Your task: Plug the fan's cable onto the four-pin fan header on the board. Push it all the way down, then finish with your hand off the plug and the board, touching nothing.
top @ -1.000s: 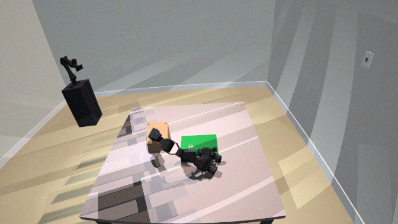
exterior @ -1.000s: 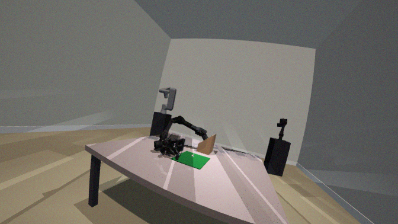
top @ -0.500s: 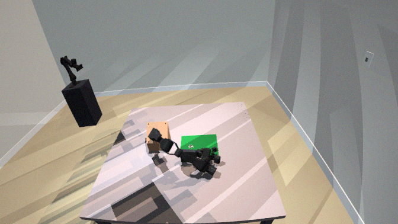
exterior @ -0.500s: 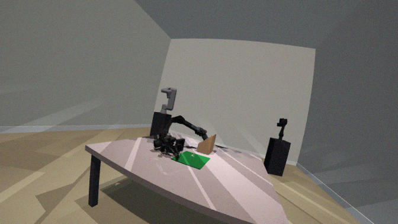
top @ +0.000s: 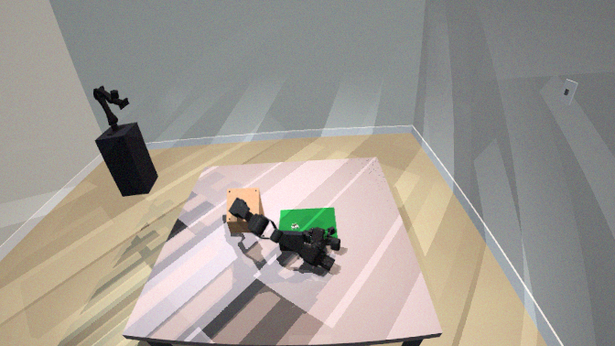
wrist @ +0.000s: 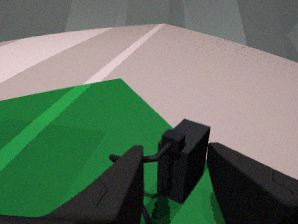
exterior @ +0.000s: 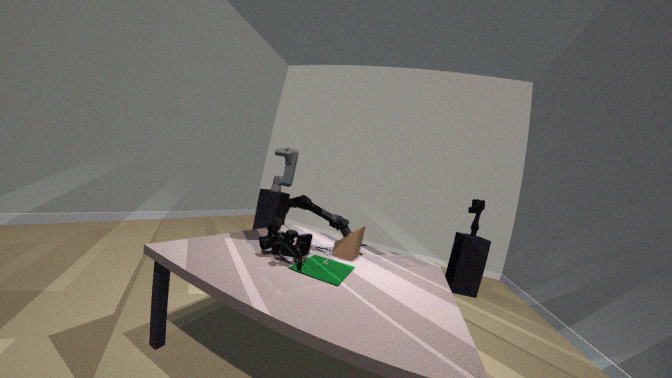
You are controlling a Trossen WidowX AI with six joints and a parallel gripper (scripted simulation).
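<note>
Right now the black fan plug is 3 cm below my gripper tip, 2 cm to the left of it and 2 cm ahead of it. From my gripper tip the other things lie so: white four-pin fan header (16 cm behind, 10 cm to the left, 5 cm below); green board (12 cm to the left, 9 cm behind, 7 cm below); black fan (18 cm behind, 4 cm to the right, 1 cm above).
</note>
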